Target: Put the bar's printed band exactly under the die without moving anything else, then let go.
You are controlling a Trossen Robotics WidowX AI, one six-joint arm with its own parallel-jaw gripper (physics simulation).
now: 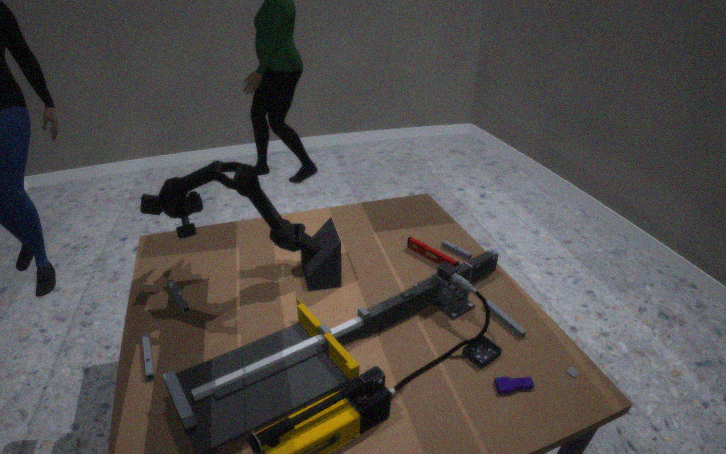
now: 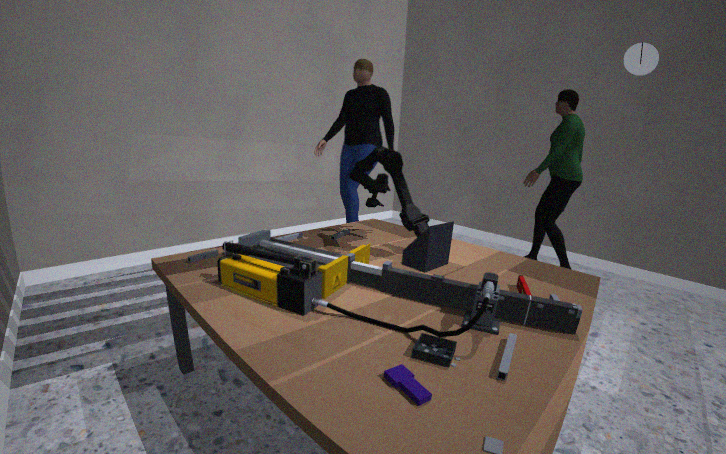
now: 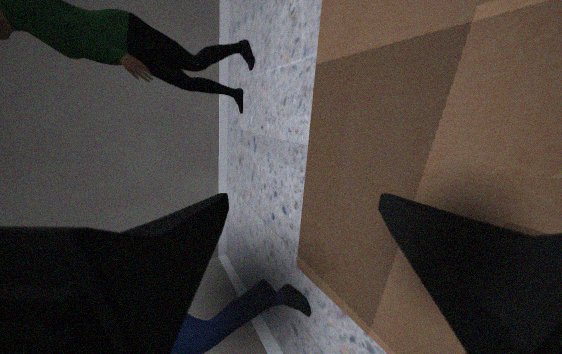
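Pixels of known places: gripper, fingertip midpoint: (image 2: 386, 198) (image 3: 303, 200); arm's base, link origin: (image 1: 313, 248) (image 2: 427, 238).
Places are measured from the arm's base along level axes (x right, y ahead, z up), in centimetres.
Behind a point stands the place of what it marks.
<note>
A long silver bar (image 1: 267, 361) {x 16.9, y 45.5, z -3.0 cm} (image 2: 366, 268) {x -5.1, y 36.2, z -3.8 cm} lies along the dark bed and passes through the yellow upright plate (image 1: 342, 355) {x -2.0, y 48.3, z -0.8 cm} (image 2: 335, 275) {x -3.0, y 46.6, z -4.7 cm}; its far end meets the dark rail (image 1: 401, 303) {x -22.6, y 28.8, z -3.2 cm} (image 2: 428, 289) {x -24.1, y 28.4, z -5.7 cm}. I cannot make out a printed band on it. A dark head on a bracket (image 1: 454, 297) {x -39.6, y 28.6, z -3.8 cm} (image 2: 484, 315) {x -42.9, y 27.8, z -6.4 cm}, with a hose joined to it, straddles the rail; the die itself is too dark to tell apart. My gripper (image 1: 185, 230) (image 2: 374, 202) {x 43.7, y -19.2, z 7.8 cm} (image 3: 303, 200) {x 43.7, y -19.2, z 7.8 cm} is open and empty, high above the table's far left part, well away from bar and head.
A yellow and black pump unit (image 1: 315, 428) {x 7.1, y 68.1, z -1.6 cm} (image 2: 251, 278) {x 5.1, y 70.0, z -4.0 cm} stands beside the bed. Loose grey pieces (image 1: 147, 356) {x 51.5, y 35.3, z -8.0 cm} (image 1: 178, 295) {x 46.2, y 8.6, z -8.0 cm} (image 1: 505, 318) {x -54.2, y 36.8, z -8.1 cm} (image 2: 507, 356) {x -55.3, y 38.0, z -8.0 cm}, a red level (image 1: 430, 251) {x -41.9, y -0.8, z -6.5 cm} (image 2: 523, 285) {x -41.2, y -2.3, z -6.2 cm}, a black tray (image 1: 481, 351) {x -42.2, y 46.5, z -9.9 cm} (image 2: 434, 350) {x -41.5, y 46.8, z -9.7 cm} and a purple object (image 1: 513, 384) {x -45.2, y 60.9, z -8.6 cm} (image 2: 406, 384) {x -46.2, y 61.5, z -8.5 cm} lie on the table.
</note>
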